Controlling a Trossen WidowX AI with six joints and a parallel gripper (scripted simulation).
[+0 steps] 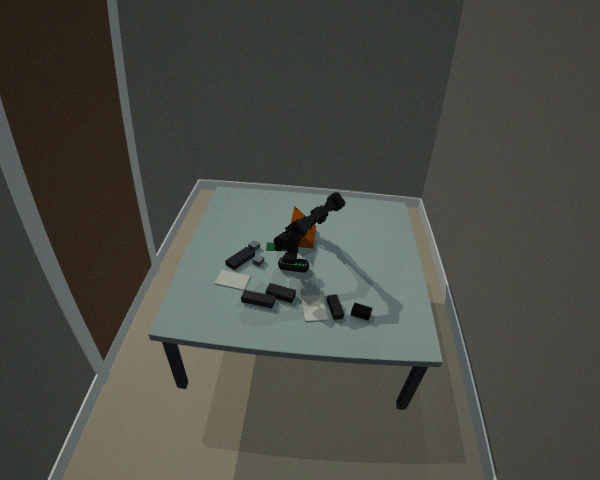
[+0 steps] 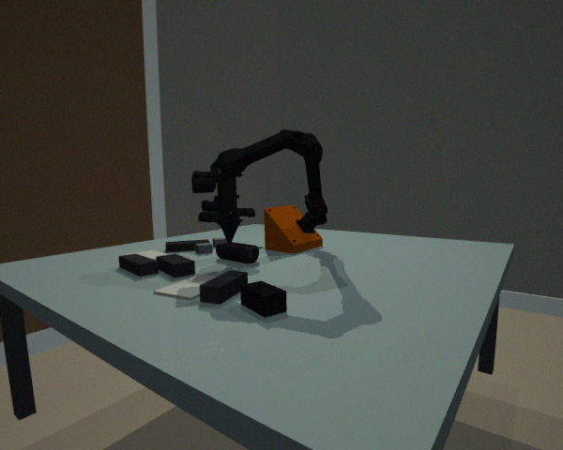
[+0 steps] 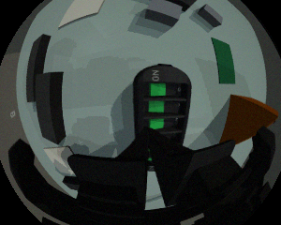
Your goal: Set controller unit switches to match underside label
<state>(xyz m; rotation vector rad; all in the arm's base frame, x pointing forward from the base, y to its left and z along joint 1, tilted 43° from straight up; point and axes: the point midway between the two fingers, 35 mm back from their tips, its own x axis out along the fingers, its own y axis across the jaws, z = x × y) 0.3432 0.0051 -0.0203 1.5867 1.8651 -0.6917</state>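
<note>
My gripper tip is now 170 mm past the green card, 130 mm to the left of it and 60 mm above it. The rest, counted from my gripper tip: long black block 10 mm behind, 280 mm to the right, 50 mm below.
</note>
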